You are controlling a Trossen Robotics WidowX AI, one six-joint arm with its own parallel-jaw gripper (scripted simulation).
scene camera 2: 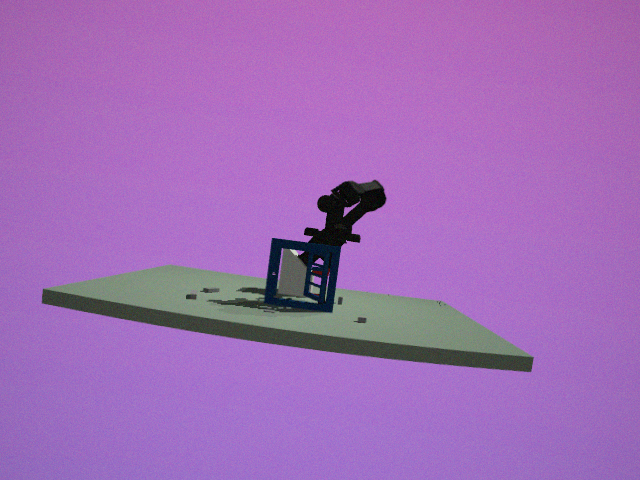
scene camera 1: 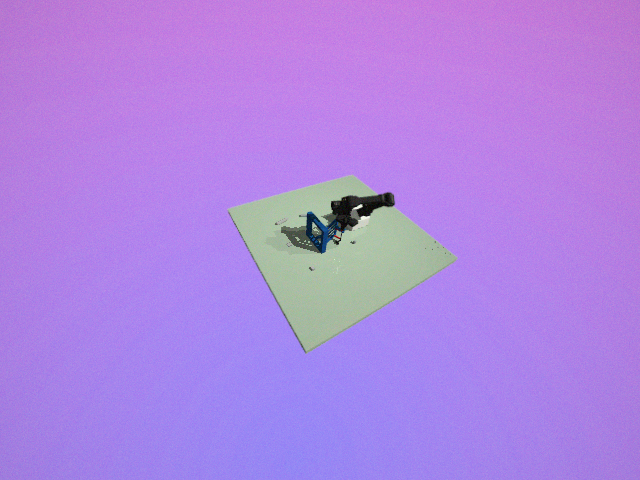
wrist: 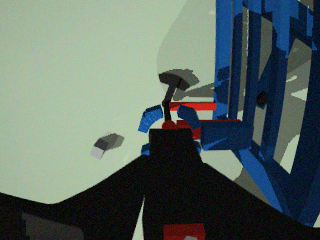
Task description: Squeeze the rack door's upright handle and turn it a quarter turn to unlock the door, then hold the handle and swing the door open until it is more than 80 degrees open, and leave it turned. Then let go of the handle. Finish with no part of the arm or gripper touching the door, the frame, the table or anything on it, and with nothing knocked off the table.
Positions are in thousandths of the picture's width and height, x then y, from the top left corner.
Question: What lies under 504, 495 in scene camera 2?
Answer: My gripper.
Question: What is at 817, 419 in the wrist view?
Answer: A blue rack.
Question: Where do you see a blue rack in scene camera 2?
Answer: At 434, 509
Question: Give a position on a blue rack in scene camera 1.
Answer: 487, 455
